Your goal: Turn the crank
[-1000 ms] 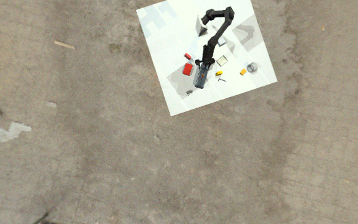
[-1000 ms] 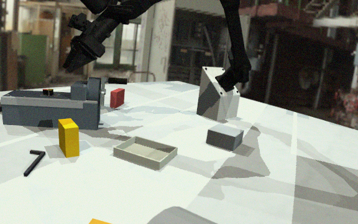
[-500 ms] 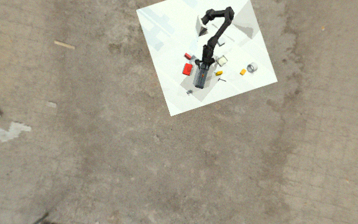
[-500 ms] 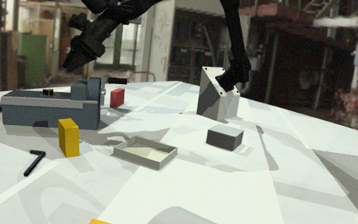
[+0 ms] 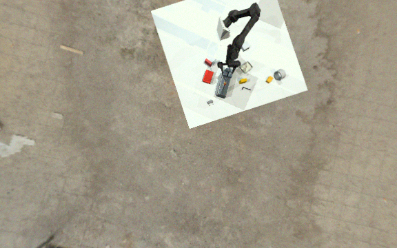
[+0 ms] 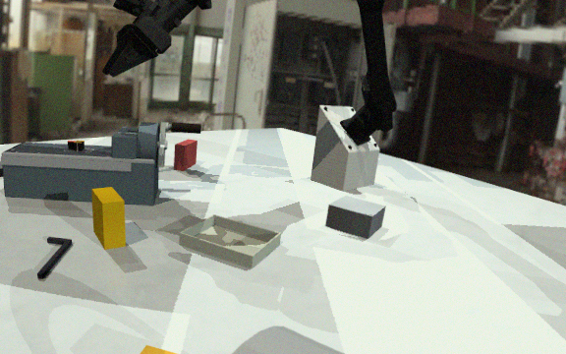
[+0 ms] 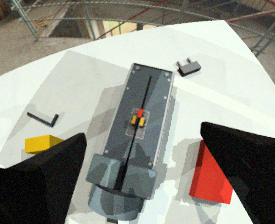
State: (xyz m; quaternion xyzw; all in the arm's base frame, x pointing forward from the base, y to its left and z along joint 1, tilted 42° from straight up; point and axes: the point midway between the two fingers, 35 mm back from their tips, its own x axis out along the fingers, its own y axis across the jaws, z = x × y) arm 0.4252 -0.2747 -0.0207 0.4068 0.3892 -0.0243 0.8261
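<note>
Now: the dark crank handle 100 mm behind my gripper tip, 100 mm to the left of it and 80 mm below it. The rest, counted from my gripper tip: flat red block (110 mm behind, 120 mm to the right, 190 mm below); then red pointer (50 mm ahead, 30 mm to the right, 120 mm below); then yellow block (90 mm ahead, 180 mm to the left, 170 mm below).
</note>
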